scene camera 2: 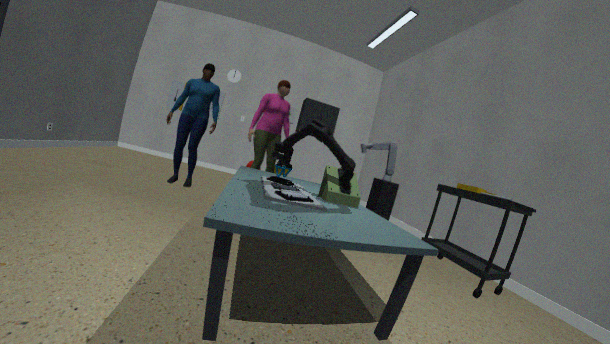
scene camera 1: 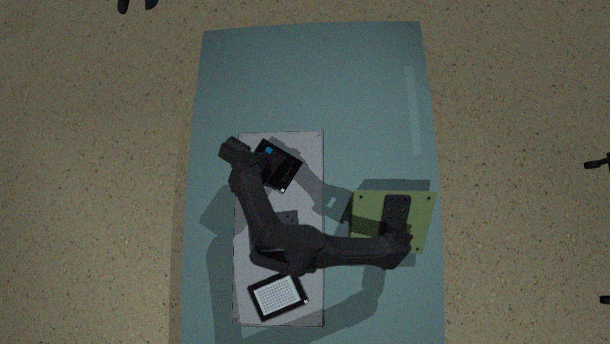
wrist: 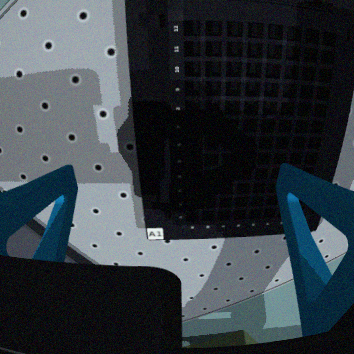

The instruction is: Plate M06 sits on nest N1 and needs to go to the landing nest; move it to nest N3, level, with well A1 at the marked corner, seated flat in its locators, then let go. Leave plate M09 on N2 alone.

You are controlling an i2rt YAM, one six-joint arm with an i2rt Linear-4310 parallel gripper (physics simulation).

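A black well plate [scene camera 1: 287,171] [scene camera 2: 280,180] [wrist: 250,115] sits at the board's far end; its name does not show. The A1 label [wrist: 155,233] marks its near left corner in the wrist view. My gripper [scene camera 2: 283,171] [wrist: 176,175] is open and empty above this plate. In the wrist view the left fingertip is left of the plate with a gap, and the right one overlaps its near right edge. The grey middle nest [scene camera 1: 288,217] is partly hidden by the arm and holds no visible plate. A white plate [scene camera 1: 277,296] [scene camera 2: 294,194] sits in a black nest at the near end.
The pale perforated board [scene camera 1: 311,144] [wrist: 200,255] lies on the blue-green table [scene camera 1: 300,75] [scene camera 2: 300,227]. The arm's green base block [scene camera 1: 364,212] stands right of the board. Two people, one in blue [scene camera 2: 200,97] and one in pink [scene camera 2: 274,112], stand behind the table.
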